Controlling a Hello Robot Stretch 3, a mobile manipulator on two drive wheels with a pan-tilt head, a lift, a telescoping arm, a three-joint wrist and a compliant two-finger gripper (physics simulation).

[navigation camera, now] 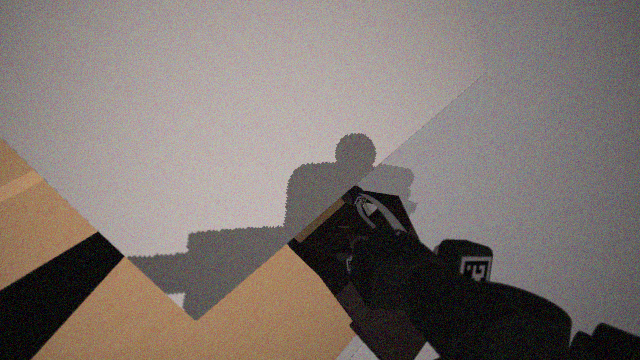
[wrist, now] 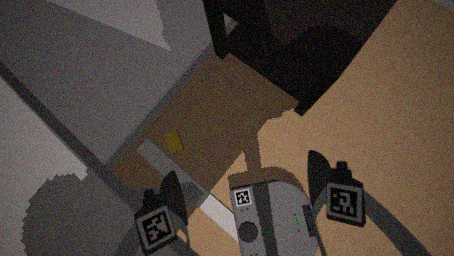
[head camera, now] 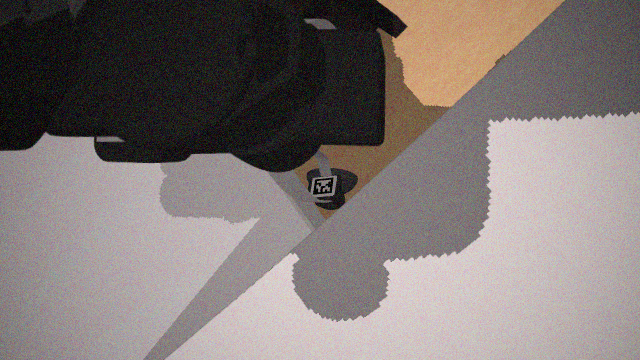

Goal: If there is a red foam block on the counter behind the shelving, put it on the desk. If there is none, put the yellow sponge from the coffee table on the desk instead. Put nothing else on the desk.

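My gripper (wrist: 243,179) is open and empty in the wrist view, its two fingers wide apart. One fingertip with a square marker (head camera: 324,186) shows below the dark arm in the head view. A small yellow block (wrist: 174,142) lies on a shaded brown wooden surface (wrist: 220,95) in the wrist view, beyond the left finger and apart from it. Whether it is the yellow sponge is hard to tell. No red foam block shows in these views. The counter, the desk and the coffee table cannot be made out for certain.
My grey base (wrist: 287,220) shows at the bottom of the wrist view, near a pale strip (wrist: 217,215). Dark furniture (wrist: 325,60) stands at the top right. Large pale panels (head camera: 560,200) (navigation camera: 200,125) carry the robot's shadow. A black band (navigation camera: 60,295) crosses the wooden surface.
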